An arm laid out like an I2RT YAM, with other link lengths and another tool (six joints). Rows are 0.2 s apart.
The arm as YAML. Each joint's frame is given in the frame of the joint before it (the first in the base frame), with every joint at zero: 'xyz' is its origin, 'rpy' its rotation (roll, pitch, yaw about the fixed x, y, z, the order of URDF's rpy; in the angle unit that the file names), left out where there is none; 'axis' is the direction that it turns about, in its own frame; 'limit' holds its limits. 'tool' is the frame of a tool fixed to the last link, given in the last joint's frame.
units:
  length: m
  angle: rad
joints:
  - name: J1
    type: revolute
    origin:
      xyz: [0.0, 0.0, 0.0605]
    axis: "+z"
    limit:
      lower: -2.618
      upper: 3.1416
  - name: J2
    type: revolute
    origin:
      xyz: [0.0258, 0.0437, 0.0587]
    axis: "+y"
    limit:
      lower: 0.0
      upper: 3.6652
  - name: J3
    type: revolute
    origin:
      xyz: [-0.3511, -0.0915, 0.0]
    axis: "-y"
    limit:
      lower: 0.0
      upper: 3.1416
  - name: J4
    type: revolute
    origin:
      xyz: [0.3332, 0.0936, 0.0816]
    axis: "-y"
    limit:
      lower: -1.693
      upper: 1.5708
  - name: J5
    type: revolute
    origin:
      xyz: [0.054, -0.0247, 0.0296]
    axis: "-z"
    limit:
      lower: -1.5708
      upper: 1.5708
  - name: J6
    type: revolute
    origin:
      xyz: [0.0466, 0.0, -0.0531]
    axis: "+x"
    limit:
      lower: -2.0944
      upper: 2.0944
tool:
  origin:
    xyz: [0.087, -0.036, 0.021]
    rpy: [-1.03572, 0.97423, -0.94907]
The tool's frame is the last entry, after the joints.
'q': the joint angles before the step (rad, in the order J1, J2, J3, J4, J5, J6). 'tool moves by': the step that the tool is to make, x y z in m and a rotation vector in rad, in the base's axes. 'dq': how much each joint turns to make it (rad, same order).
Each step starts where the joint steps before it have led.
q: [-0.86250, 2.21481, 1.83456, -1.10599, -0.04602, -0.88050]
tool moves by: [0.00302, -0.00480, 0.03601, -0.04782, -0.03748, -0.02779]
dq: [0.00193, -0.02936, 0.05148, -0.01889, 0.00611, 0.02923]
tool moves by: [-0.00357, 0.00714, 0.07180, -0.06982, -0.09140, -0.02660]
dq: [0.00152, -0.09303, 0.04738, -0.02627, -0.01751, 0.03235]
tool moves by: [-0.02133, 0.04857, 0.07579, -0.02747, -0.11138, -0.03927]
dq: [0.02333, -0.19081, -0.06923, -0.02089, -0.04303, 0.07977]
